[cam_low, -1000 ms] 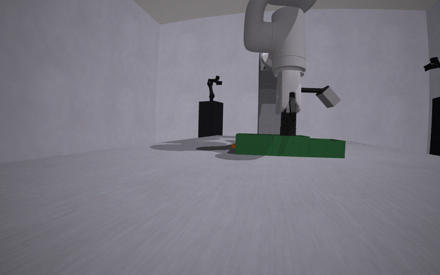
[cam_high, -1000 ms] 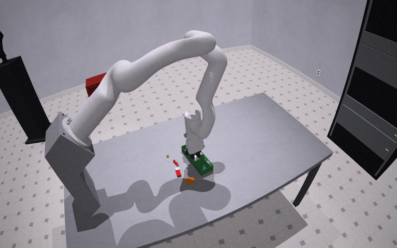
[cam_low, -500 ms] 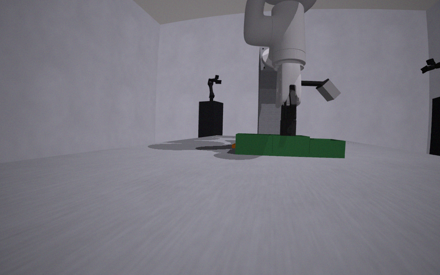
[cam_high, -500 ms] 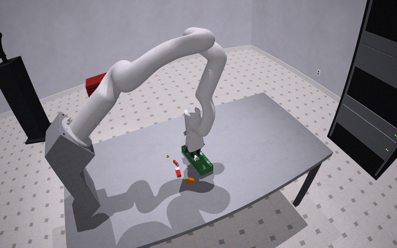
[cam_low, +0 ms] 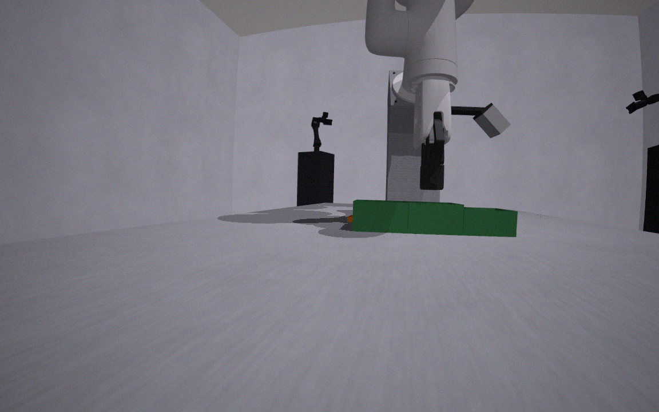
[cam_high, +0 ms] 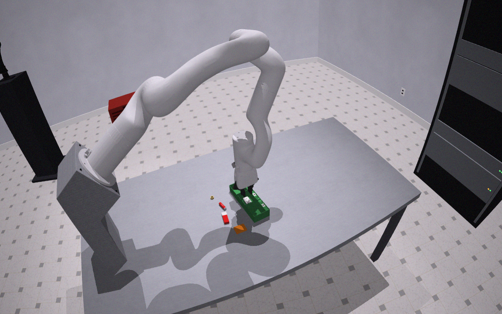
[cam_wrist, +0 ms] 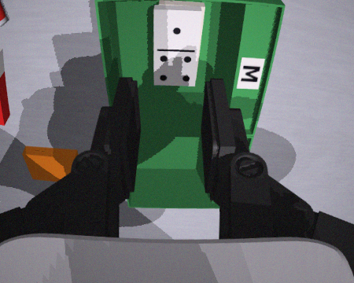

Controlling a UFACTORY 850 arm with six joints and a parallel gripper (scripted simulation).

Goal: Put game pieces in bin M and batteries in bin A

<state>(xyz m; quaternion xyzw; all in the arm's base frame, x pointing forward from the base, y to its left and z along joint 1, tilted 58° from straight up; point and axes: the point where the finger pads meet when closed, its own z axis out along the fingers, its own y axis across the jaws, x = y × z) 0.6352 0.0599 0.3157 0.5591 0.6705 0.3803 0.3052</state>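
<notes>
The red cylindrical battery is 12 cm behind my hand and 8 cm below it. From my hand the other things lie so: orange flat block (16 cm to the right, 8 cm below, 6 cm behind); green bin (7 cm below, 1 cm ahead); yellow nut (17 cm behind, 8 cm below, 7 cm to the left).
</notes>
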